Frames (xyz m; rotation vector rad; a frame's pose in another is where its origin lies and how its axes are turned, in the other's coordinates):
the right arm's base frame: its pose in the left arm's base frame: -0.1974 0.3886 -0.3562 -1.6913 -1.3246 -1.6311
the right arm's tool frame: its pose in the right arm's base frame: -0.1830 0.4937 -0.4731 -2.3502 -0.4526 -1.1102
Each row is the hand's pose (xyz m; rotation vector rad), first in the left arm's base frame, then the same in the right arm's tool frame.
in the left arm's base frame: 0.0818 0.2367 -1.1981 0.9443 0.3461 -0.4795
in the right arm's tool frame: 0.0588 -0.1750 -1.0398 0.4871 -0.1897 -1.6702
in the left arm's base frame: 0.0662 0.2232 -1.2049 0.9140 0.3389 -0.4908
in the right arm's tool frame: 0.0389 -0.1663 -1.0405 0.4545 -0.1804 -1.6843
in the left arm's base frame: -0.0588 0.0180 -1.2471 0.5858 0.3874 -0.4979
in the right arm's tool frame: -0.1945 -0.1200 -0.9867 0.1832 0.0646 -1.7463
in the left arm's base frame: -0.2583 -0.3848 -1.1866 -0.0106 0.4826 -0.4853
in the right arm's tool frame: -0.5732 -0.0320 -0.7532 -0.3025 0.5349 -1.7748
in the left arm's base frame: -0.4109 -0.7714 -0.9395 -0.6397 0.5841 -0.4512
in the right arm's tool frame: -0.8402 0.0686 -0.3628 -0.8032 1.0491 -1.6929
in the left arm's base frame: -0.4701 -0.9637 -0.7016 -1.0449 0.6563 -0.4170
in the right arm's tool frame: -0.9168 0.1349 -0.0681 -1.1096 1.3929 -1.5738
